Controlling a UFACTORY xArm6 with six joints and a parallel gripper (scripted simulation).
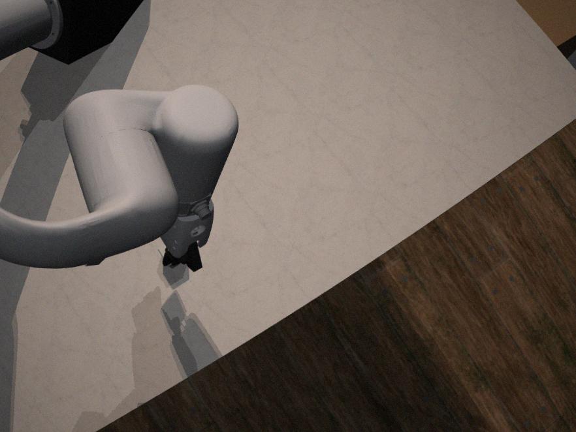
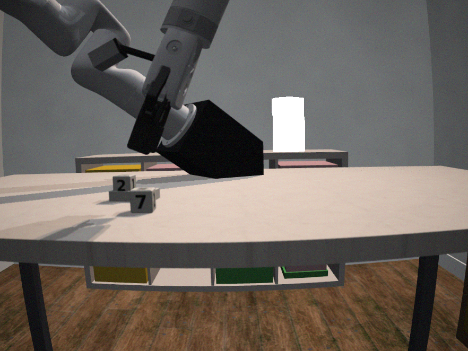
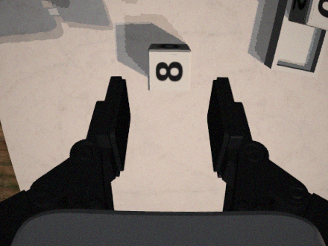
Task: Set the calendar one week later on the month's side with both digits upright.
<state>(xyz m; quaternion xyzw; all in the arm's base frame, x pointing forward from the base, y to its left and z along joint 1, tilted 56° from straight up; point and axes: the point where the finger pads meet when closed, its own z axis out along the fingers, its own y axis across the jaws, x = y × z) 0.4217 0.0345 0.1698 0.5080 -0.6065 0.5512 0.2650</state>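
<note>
Now: the white cube 90 mm below my hand and 10 mm to the right of it. Round my hand: grey tray 120 mm behind, 90 mm below, 20 mm to the right.
</note>
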